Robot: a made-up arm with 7 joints. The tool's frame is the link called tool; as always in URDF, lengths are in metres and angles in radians.
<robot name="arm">
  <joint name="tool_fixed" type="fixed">
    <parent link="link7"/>
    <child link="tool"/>
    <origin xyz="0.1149 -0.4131 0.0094" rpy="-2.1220 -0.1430 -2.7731"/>
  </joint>
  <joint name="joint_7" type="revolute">
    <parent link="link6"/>
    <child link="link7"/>
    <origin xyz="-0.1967 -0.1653 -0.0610" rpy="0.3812 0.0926 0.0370"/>
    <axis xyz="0 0 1"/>
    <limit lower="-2.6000" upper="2.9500" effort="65" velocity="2.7"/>
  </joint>
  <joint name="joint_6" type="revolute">
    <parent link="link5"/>
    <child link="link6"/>
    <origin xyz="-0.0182 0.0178 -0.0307" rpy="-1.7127 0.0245 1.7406"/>
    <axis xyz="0 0 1"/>
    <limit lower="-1.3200" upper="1.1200" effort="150" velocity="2.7"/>
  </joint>
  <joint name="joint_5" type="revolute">
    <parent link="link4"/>
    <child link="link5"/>
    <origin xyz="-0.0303 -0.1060 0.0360" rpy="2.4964 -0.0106 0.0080"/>
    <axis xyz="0 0 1"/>
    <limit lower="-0.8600" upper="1.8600" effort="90" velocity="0.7"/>
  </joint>
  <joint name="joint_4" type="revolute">
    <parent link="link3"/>
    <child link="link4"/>
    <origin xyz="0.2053 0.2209 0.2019" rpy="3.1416 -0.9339 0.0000"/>
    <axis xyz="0 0 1"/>
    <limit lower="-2.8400" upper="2.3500" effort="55" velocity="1.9"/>
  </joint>
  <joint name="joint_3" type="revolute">
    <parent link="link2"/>
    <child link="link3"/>
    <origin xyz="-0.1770 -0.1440 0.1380" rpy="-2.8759 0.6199 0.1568"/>
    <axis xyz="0 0 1"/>
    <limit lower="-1.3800" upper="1.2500" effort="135" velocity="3.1"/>
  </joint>
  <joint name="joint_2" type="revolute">
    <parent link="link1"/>
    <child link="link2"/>
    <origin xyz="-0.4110 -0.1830 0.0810" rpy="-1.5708 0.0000 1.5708"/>
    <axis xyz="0 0 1"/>
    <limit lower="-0.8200" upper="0.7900" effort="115" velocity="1.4"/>
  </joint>
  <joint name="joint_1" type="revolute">
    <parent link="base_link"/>
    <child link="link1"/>
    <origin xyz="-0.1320 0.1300 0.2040" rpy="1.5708 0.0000 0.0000"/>
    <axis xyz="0 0 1"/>
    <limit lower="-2.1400" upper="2.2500" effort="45" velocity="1.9"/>
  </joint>
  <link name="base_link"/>
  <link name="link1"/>
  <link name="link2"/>
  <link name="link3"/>
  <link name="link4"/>
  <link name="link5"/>
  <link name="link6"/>
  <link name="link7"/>
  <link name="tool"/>
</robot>
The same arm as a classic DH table. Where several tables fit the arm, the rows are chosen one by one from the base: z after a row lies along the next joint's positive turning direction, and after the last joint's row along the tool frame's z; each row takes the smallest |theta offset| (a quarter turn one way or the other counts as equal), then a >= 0, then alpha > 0; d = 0 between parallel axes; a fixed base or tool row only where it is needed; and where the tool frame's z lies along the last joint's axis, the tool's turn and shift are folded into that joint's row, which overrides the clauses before.
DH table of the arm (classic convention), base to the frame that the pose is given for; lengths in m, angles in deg. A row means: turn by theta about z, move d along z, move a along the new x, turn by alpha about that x. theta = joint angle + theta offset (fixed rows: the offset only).
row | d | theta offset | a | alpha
base (fixed) | 0.204 | 0 | -0.132 | 90
joint_1 | -0.049 | -90 | 0.183 | 90
joint_2 | 0.714 | 73.89 | 0.1875 | 141.76
joint_3 | 0.5639 | -20.19 | 0.2209 | 126.49
joint_4 | 0.4313 | -88.73 | 0.0326 | -143.03
joint_5 | 0.1465 | -79.06 | 0.0207 | -98.13
joint_6 | -0.3082 | 16.53 | -0.233 | 22.45
joint_7 | 0.553 | 2.09 | -0.0042 | 121.22
tool (fixed) | 0.5014 | 170.41 | 0 | 0
Joint limits (deg, base to tool): -122.61..128.92 -46.98..45.26 -79.07..71.62 -162.72..134.65 -49.27..106.57 -75.63..64.17 -148.97..169.02

